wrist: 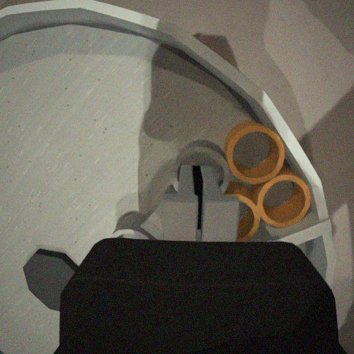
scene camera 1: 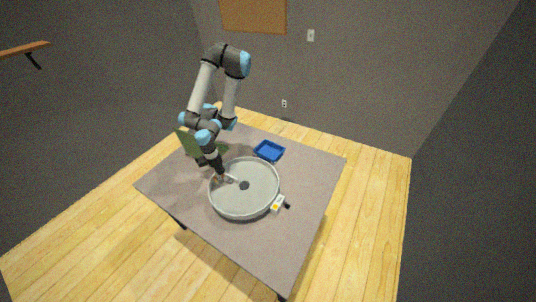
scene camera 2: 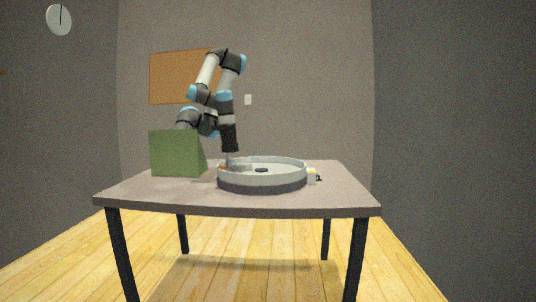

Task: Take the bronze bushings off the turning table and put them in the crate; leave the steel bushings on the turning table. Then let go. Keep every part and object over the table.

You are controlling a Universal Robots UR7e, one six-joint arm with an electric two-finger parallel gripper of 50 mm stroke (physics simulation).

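Places are measured from the arm's base along level axes (x ahead, y left, z up), in metres.
Pixels of known places: gripper, fingertip midpoint: (scene camera 1: 220, 179) (scene camera 2: 229, 166); arm's base, origin of the base link: (scene camera 2: 180, 140).
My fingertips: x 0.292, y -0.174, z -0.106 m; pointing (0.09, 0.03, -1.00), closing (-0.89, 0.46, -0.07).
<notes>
Ahead of a thing's pixels: the offset from my fingertips to its middle.
The turning table (scene camera 1: 250, 202) (scene camera 2: 280, 179) (wrist: 75, 125) is a round grey tray with a raised rim. Three orange-brown bronze bushings stand close together inside the rim: one bushing (wrist: 231, 152) at the upper right of the wrist view, another (wrist: 265, 209) below it, and a third (wrist: 252, 217) partly hidden by the fingers. A grey steel bushing (wrist: 220, 159) lies under the fingertips, partly covered. Another grey ring (wrist: 131, 220) shows left of the fingers, mostly hidden. My gripper (wrist: 195, 185) (scene camera 1: 220, 176) (scene camera 2: 229, 164) is shut, low over the turning table, with nothing visible between its fingers. The blue crate {dx +0.139, dy +0.384, dz -0.057 m} (scene camera 1: 270, 151) is behind the turning table.
A pale bar (wrist: 306, 232) (scene camera 1: 232, 177) crosses the tray beside the bushings. A dark hub {dx +0.148, dy +0.038, dz -0.025 m} (scene camera 1: 244, 185) (scene camera 2: 261, 170) (wrist: 48, 277) marks its centre. A green panel (scene camera 1: 188, 143) (scene camera 2: 173, 153) stands left. A white box with a yellow button {dx +0.380, dy +0.022, dz -0.053 m} (scene camera 1: 277, 204) (scene camera 2: 311, 176) stands by the rim.
</notes>
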